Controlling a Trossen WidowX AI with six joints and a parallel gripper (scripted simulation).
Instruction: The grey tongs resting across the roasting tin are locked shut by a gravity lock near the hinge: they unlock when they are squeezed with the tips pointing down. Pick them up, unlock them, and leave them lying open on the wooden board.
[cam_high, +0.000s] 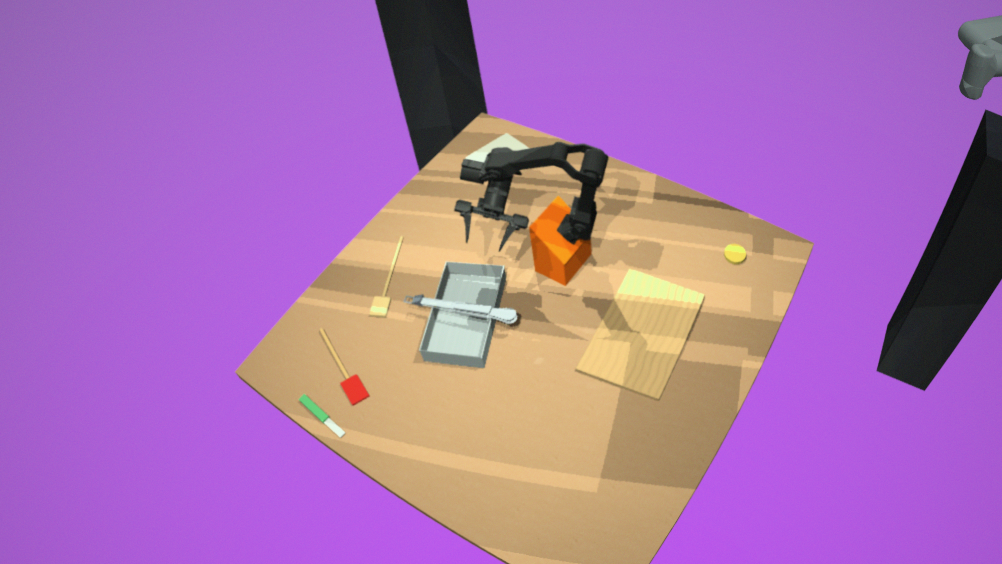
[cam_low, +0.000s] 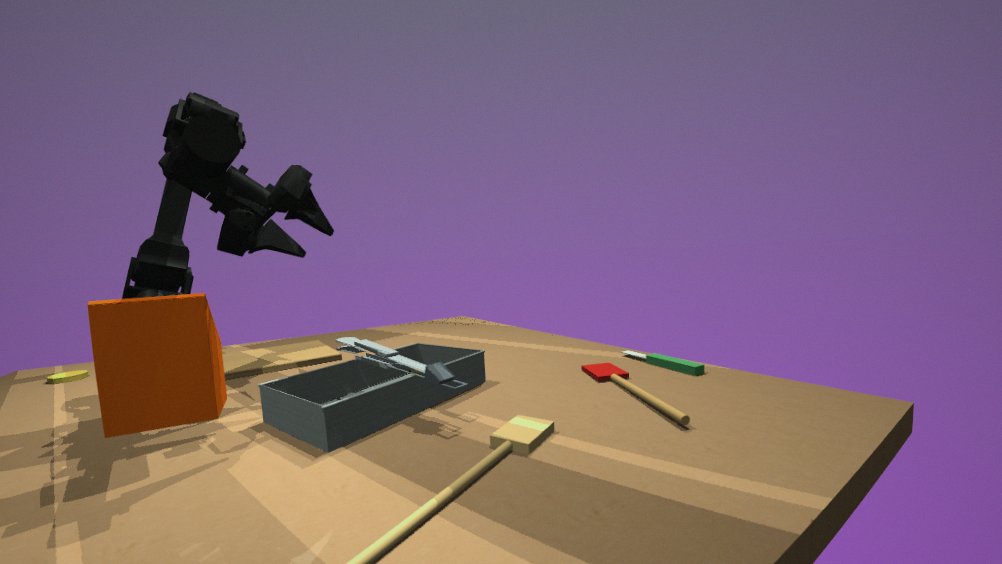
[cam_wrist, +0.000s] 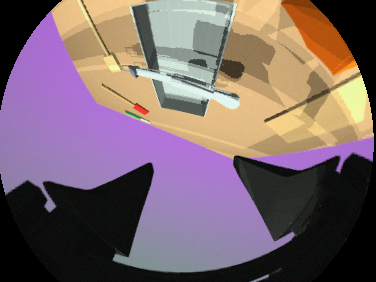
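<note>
Now: gripper tip 220 mm above the grey roasting tin, 70 mm short of it and 50 mm to the left of it. From my gripper tip the other things lie so: red spatula 380 mm ahead, 260 mm to the right, 240 mm below; then green-handled knife 530 mm ahead, 240 mm below, 220 mm to the right; then wooden board 410 mm to the left, 240 mm below, 100 mm behind.
</note>
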